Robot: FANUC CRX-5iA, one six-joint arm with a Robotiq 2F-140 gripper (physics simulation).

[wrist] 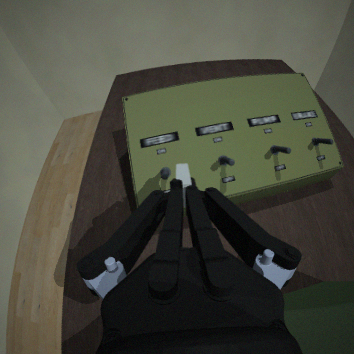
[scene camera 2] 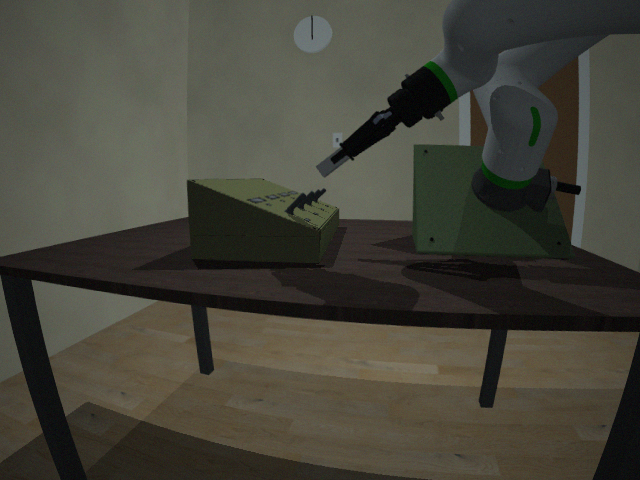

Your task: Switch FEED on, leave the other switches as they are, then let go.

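Where they show: gripper, fingertip midpoint: [wrist: 181, 172] [scene camera 2: 320, 172]; arm's base, origin of the base link: [scene camera 2: 501, 188].
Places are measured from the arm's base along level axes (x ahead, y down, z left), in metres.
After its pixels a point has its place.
The olive sloped switch box [scene camera 2: 253, 232] {y 0.084, x 0.477, z 0.337 m} [wrist: 200, 107] {y 0.008, x 0.581, z 0.183 m} stands on the table. The FEED lever [wrist: 165, 173] {y 0.015, x 0.414, z 0.247 m} is at the box's left in the wrist view, below the blurred FEED label [wrist: 159, 139] {y 0.028, x 0.505, z 0.271 m}. The VENT lever [wrist: 226, 160] {y 0.022, x 0.445, z 0.140 m}, PUMP lever [wrist: 280, 149] {y 0.030, x 0.478, z 0.024 m} and BRAKE lever [wrist: 322, 141] {y 0.032, x 0.507, z -0.092 m} stand in a row to its right. My gripper [scene camera 2: 324, 169] {y -0.028, x 0.389, z 0.214 m} [wrist: 181, 172] {y -0.028, x 0.389, z 0.214 m} is shut and empty. Its tips are above the lever row, apart from it, and show just right of the FEED lever in the wrist view. They partly hide the box's lower left part.
The dark table [scene camera 2: 372, 299] {y 0.141, x 0.222, z 0.463 m} [wrist: 92, 175] {y 0.141, x 0.485, z 0.493 m} carries the box and, to the right in the scene view, a green mounting block [scene camera 2: 444, 206] {y 0.046, x 0.139, z 0.067 m} [wrist: 320, 310] {y 0.002, x 0.206, z 0.033 m} beside the arm's base. A wall clock [scene camera 2: 312, 34] hangs behind. The wooden floor [scene camera 2: 310, 361] [wrist: 42, 225] shows beyond the table edge.
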